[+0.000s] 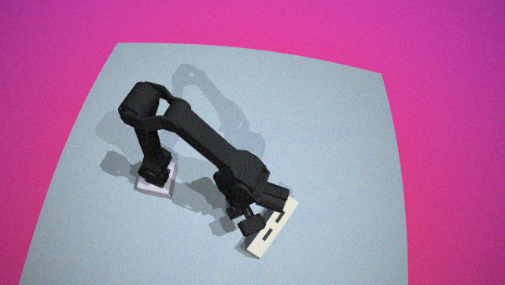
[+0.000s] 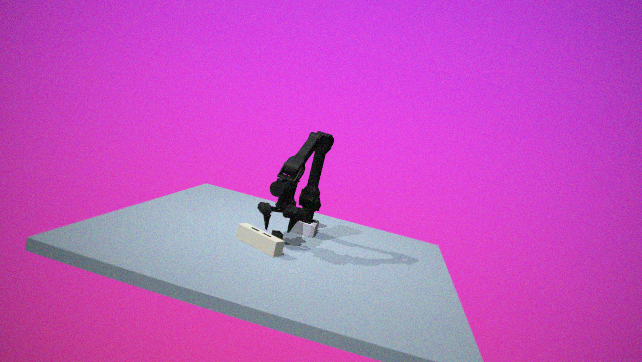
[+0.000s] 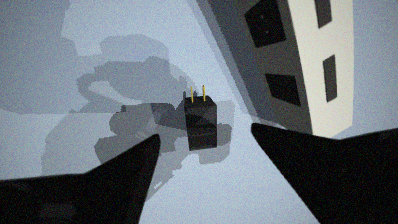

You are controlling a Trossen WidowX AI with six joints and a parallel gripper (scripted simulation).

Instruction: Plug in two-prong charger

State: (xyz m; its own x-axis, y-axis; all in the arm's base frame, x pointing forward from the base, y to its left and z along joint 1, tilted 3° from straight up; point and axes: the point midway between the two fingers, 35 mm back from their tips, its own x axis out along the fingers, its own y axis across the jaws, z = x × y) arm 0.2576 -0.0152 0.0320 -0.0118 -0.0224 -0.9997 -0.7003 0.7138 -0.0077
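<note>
The dark two-prong charger lies 2 cm below my gripper tip, 1 cm to the left of it and 1 cm ahead of it.
</note>
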